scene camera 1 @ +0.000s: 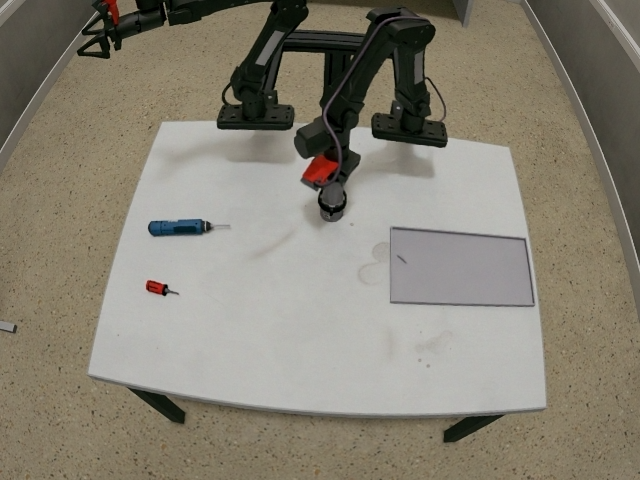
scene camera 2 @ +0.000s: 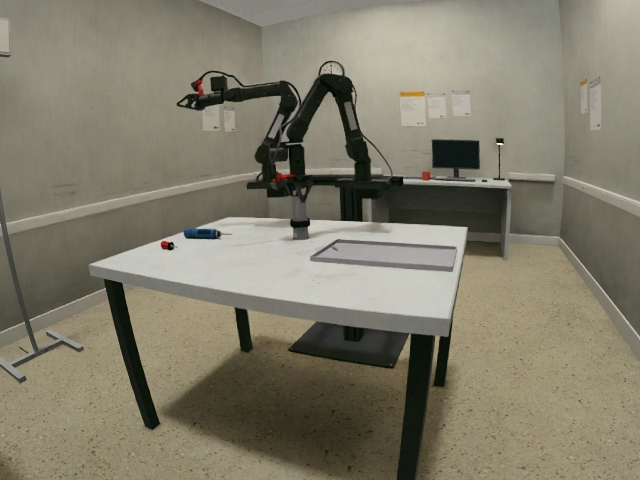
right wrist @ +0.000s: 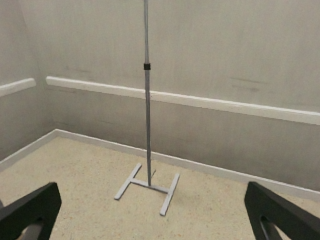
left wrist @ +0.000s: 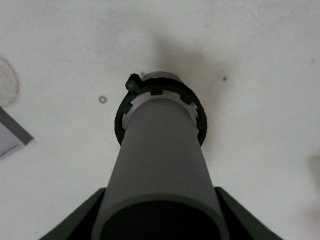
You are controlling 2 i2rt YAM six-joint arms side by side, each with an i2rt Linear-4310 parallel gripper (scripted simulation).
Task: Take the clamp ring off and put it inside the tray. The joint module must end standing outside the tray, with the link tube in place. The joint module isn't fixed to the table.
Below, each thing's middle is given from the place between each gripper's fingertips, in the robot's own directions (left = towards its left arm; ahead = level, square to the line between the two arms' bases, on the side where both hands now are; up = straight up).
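Labels:
Black clamp ring (left wrist: 134, 83): 80 mm below my left hand. Grey tray (scene camera 1: 443, 266): 140 mm ahead of my left hand, 370 mm to the left of it, 140 mm below it.
Black clamp ring again: my right hand 590 mm to the right of it, 520 mm above it, 20 mm short of it. Grey tray: 960 mm to the left of my right hand, 580 mm below it, 160 mm ahead of it.

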